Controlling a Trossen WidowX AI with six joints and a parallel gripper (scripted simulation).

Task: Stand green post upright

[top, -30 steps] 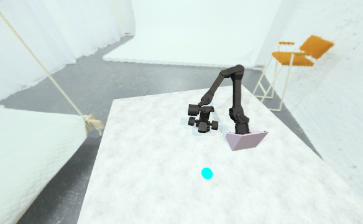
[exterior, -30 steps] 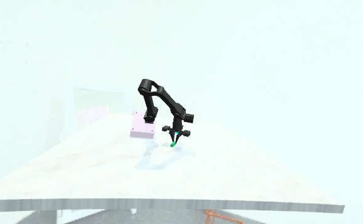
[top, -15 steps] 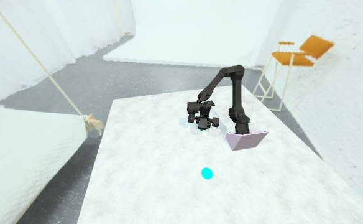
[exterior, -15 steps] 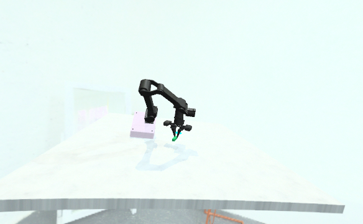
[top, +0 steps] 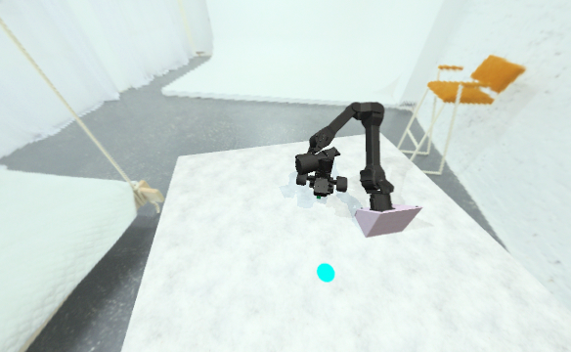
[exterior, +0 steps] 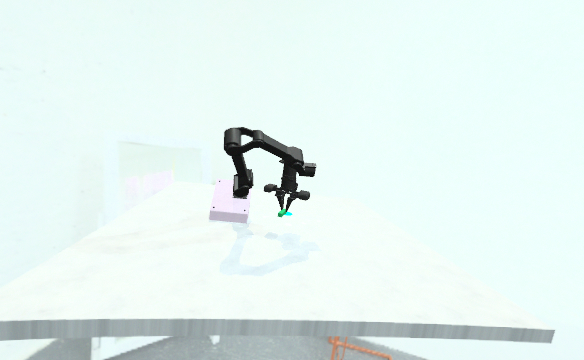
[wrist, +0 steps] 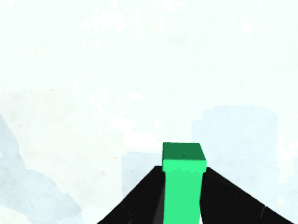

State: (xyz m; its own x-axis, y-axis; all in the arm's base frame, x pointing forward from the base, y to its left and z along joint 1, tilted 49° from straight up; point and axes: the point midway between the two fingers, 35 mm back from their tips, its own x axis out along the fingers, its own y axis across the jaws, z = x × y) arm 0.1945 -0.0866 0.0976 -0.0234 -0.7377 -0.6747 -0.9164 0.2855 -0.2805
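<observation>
Now: the cyan circle 260 mm to the left of my gripper tip, 90 mm below it and 50 mm ahead of it. Also, from my gripper tip: green post 20 mm to the right, 10 mm behind.
</observation>
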